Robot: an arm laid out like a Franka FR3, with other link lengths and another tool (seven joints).
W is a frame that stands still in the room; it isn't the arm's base.
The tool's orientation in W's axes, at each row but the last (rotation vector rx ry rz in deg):
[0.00, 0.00, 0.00]
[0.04, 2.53, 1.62]
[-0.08, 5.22, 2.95]
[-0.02, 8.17, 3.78]
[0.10, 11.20, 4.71]
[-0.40, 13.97, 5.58]
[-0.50, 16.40, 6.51]
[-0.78, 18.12, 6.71]
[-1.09, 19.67, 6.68]
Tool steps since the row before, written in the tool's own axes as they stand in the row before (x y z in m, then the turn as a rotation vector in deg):
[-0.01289, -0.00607, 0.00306, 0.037, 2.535, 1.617]
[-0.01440, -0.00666, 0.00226, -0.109, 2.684, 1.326]
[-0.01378, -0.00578, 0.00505, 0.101, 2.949, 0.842]
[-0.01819, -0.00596, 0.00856, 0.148, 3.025, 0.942]
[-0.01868, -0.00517, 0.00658, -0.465, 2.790, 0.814]
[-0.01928, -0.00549, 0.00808, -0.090, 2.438, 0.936]
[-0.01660, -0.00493, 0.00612, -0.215, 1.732, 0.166]
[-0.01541, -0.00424, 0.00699, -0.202, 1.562, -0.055]
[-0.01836, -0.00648, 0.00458, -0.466, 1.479, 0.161]
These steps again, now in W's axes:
[-0.01289, -0.00607, 0.00306, 0.037, 2.535, 1.617]
[-0.01409, -0.00706, 0.00288, -0.126, 2.680, 1.333]
[-0.01295, -0.00646, 0.00628, 0.025, 2.953, 0.832]
[-0.01636, -0.00710, 0.01103, 0.081, 3.033, 0.925]
[-0.01656, -0.00664, 0.01003, -0.524, 2.748, 0.916]
[-0.01614, -0.00715, 0.01247, -0.098, 2.435, 0.942]
[-0.01354, -0.00658, 0.01052, -0.354, 1.701, 0.233]
[-0.01188, -0.00573, 0.01142, -0.390, 1.527, 0.018]
[-0.01487, -0.00829, 0.01049, -0.555, 1.423, 0.310]

